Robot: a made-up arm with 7 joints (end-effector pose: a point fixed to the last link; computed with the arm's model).
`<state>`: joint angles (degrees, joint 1 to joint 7).
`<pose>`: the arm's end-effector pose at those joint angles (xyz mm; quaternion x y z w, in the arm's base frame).
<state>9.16 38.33 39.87 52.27 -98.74 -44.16 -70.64</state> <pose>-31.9 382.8 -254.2 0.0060 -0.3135 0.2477 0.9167</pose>
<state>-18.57 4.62 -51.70 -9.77 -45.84 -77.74 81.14</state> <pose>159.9 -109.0 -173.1 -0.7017 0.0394 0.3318 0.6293</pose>
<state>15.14 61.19 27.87 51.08 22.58 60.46 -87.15</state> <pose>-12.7 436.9 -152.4 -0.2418 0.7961 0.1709 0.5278</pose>
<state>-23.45 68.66 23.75 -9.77 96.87 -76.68 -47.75</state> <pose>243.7 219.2 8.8 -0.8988 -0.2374 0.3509 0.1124</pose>
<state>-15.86 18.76 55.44 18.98 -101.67 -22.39 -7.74</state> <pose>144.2 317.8 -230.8 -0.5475 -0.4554 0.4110 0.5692</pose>
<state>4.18 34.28 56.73 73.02 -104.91 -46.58 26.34</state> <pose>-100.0 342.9 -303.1 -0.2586 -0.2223 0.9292 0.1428</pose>
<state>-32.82 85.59 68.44 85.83 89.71 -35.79 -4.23</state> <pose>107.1 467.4 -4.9 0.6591 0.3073 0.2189 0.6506</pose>
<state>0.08 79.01 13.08 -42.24 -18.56 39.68 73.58</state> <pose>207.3 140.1 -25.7 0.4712 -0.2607 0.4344 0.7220</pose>
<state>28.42 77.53 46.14 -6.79 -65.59 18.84 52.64</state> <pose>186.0 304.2 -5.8 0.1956 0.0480 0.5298 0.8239</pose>
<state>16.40 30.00 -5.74 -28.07 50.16 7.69 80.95</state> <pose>135.8 104.2 -214.3 0.4873 -0.3729 0.4358 0.6585</pose>
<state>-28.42 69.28 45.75 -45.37 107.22 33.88 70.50</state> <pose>98.5 136.2 141.9 -0.3175 0.5647 -0.6042 0.4640</pose>
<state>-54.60 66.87 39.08 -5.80 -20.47 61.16 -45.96</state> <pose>199.0 269.3 160.3 0.1375 -0.0641 -0.0775 0.9854</pose>
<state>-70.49 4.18 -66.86 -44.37 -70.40 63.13 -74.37</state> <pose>67.1 -162.1 -45.4 -0.1220 -0.2354 0.9375 0.2253</pose>
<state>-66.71 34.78 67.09 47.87 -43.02 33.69 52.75</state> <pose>343.7 302.4 -78.8 -0.5692 0.1893 0.4819 0.6387</pose>
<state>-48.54 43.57 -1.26 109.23 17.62 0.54 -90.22</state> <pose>182.5 319.0 -287.1 -0.1940 0.6462 -0.3734 0.6367</pose>
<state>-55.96 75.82 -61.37 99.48 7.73 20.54 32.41</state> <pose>144.5 454.9 -32.9 0.7602 0.4128 0.4656 0.1870</pose>
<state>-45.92 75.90 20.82 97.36 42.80 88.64 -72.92</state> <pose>82.8 423.8 -86.9 -0.4272 0.6751 0.4004 0.4487</pose>
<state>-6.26 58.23 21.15 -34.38 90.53 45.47 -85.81</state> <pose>191.5 177.9 9.9 0.6630 0.4458 0.1850 0.5723</pose>
